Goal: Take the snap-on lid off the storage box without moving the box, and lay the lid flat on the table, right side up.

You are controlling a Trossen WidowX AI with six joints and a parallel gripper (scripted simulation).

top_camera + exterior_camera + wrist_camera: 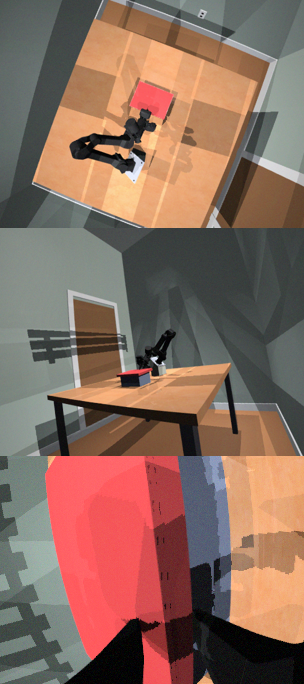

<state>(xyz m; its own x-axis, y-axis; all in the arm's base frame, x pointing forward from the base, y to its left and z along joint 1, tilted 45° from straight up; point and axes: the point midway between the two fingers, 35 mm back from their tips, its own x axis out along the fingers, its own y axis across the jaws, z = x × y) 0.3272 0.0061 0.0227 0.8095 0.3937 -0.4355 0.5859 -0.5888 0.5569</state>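
My gripper tip is now 80 mm short of the red lid. Round my gripper tip: blue-grey storage box: 80 mm ahead, 50 mm below.
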